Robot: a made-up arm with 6 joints.
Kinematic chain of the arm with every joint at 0, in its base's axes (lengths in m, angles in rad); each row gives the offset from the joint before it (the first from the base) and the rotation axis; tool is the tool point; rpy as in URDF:
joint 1: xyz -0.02 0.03 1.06 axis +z
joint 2: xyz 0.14 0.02 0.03 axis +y
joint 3: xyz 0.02 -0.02 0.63 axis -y
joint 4: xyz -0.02 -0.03 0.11 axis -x
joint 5: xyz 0.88 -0.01 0 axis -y
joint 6: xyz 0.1 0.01 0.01 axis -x
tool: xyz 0.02 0 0.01 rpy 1.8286 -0.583 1.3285
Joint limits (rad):
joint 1: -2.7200..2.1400
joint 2: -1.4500..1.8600
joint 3: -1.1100..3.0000
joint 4: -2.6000..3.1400
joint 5: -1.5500..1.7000
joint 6: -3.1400..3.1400
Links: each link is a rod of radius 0.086 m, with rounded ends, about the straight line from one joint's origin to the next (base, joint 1, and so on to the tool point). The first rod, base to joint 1, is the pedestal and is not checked.
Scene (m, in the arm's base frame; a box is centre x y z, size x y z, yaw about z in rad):
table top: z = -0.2
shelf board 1: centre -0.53 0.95 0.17 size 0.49 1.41 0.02 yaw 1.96
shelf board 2: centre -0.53 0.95 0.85 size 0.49 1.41 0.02 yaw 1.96
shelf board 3: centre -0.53 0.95 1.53 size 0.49 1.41 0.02 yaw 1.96
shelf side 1: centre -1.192 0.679 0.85 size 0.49 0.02 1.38 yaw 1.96
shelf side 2: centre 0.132 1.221 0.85 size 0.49 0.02 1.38 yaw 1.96
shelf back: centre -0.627 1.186 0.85 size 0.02 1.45 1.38 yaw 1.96
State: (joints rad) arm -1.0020 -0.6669 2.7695 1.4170 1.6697 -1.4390
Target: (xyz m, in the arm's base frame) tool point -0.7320 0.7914 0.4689
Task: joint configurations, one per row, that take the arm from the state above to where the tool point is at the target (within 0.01 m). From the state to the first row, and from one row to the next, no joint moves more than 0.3 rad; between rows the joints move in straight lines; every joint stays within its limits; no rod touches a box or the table.
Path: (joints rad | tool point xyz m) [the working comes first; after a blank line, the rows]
Joints at the target: -0.7412 -1.4500 2.4459 1.3806 1.1741 -1.4789
Straight joint move there: touches shelf board 2.

1: -0.7641 -0.6781 2.8271 1.3269 1.6773 -1.6339 | -0.6634 0.7607 1.1566
2: -0.5262 -0.6893 2.8848 1.2368 1.6848 -1.8289 | -0.7940 0.5705 1.0938
3: -0.2883 -0.7005 2.9424 1.1467 1.6924 -2.0238 | -0.8686 0.3591 1.0345
4: -0.0504 -0.7118 3.0000 1.0566 1.7000 -2.2187 | -0.8848 0.1430 0.9788
5: -0.2028 -0.8906 3.0000 1.1154 1.6281 -1.9641 | -0.8292 0.2711 0.8000
6: -0.3552 -1.0695 3.0000 1.1742 1.5562 -1.7096 | -0.7263 0.3741 0.6282
7: -0.5076 -1.2484 3.0000 1.2329 1.4843 -1.4550 | -0.5868 0.4372 0.4689
8: -0.6244 -1.3492 2.7229 1.3068 1.3292 -1.4669 | -0.6808 0.6078 0.4539
9: -0.7412 -1.4500 2.4459 1.3806 1.1741 -1.4789 | -0.7320 0.7914 0.4689

